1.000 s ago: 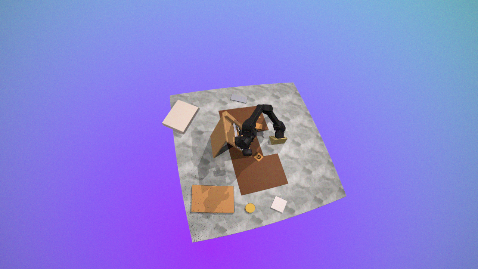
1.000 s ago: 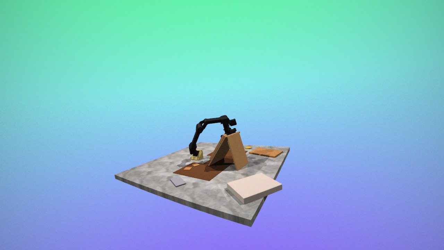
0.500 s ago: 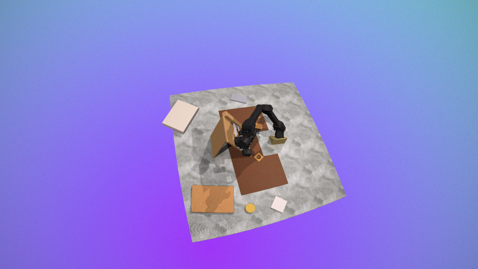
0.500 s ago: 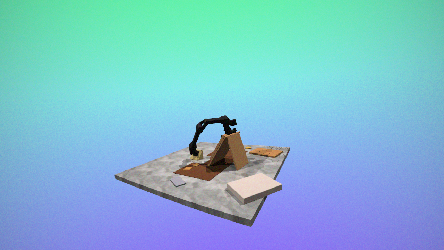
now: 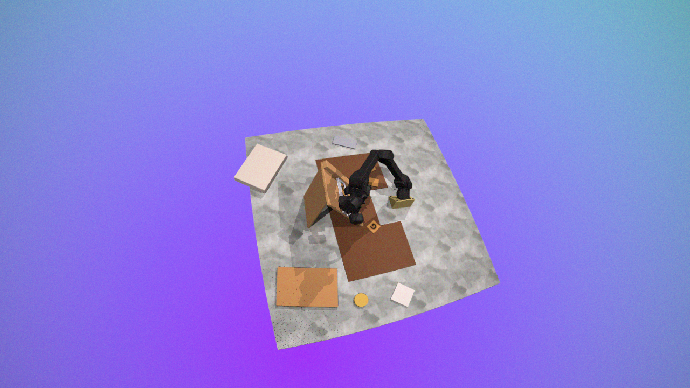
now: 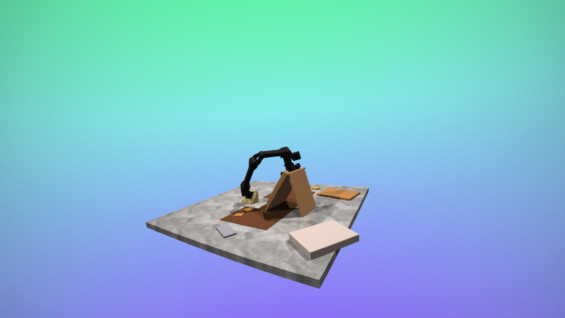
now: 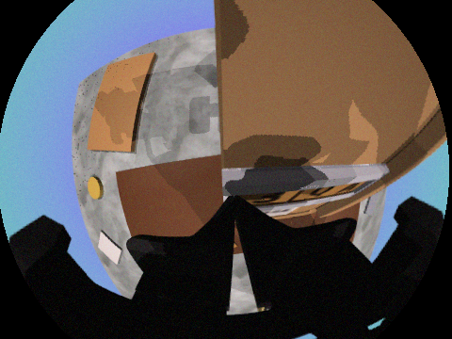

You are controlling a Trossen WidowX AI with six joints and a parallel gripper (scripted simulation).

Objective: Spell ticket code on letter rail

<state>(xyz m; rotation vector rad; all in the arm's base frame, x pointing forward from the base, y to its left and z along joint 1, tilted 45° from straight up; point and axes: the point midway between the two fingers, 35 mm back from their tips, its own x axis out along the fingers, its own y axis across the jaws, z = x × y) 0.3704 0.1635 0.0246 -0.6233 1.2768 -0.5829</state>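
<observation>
My gripper tip is now 60 mm past the white ticket, 80 mm to the left of it and 80 mm above it. The rest, counted from my gripper tip: orange panel (250 mm ahead, 300 mm to the left, 160 mm below); brown mat (170 mm behind, 90 mm to the right, 160 mm below); yellow disc (410 mm to the left, 160 mm below).
</observation>
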